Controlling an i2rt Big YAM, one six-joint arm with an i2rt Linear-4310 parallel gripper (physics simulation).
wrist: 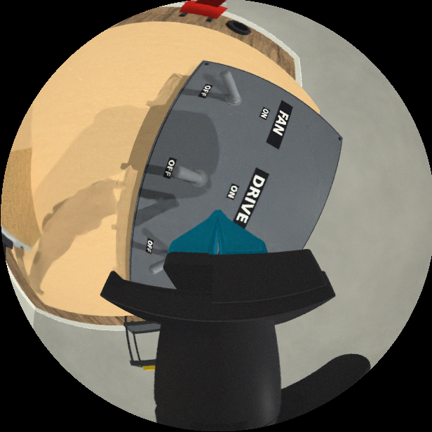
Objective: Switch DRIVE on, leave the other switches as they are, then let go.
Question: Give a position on a grey switch panel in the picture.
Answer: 268, 160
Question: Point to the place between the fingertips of the gripper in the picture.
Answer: At 217, 214
